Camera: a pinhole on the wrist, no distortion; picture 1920 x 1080 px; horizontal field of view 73.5 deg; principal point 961.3 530.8 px. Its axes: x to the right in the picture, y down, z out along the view. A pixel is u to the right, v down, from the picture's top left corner.
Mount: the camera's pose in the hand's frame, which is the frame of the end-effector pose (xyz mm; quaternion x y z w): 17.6 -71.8 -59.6 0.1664 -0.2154 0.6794 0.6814
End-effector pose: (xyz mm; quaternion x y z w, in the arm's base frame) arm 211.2 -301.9 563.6 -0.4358 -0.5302 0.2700 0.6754
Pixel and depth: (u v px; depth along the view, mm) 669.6 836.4 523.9
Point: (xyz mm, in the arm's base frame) -174.1 -532.0 902.1
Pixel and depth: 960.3 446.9 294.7
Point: 10.9 -336.7 780.2
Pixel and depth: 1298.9 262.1 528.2
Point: -231.8 -194.7 835.4
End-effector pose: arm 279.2 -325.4 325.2 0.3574 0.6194 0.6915 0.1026
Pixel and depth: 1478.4 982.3 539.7
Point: 694.1 -22.6 85.0
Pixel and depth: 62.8 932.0 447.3
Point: 307.5 -173.6 -260.5
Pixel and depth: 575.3 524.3 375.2
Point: 298.2 -93.0 -18.4
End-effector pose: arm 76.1 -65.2 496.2 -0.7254 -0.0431 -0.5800 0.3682
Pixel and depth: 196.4 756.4 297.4
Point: -45.3 284.0 627.8
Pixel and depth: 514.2 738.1 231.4
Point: 13.3 190.1 587.2
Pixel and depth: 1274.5 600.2 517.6
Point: 307.4 380.5 542.5
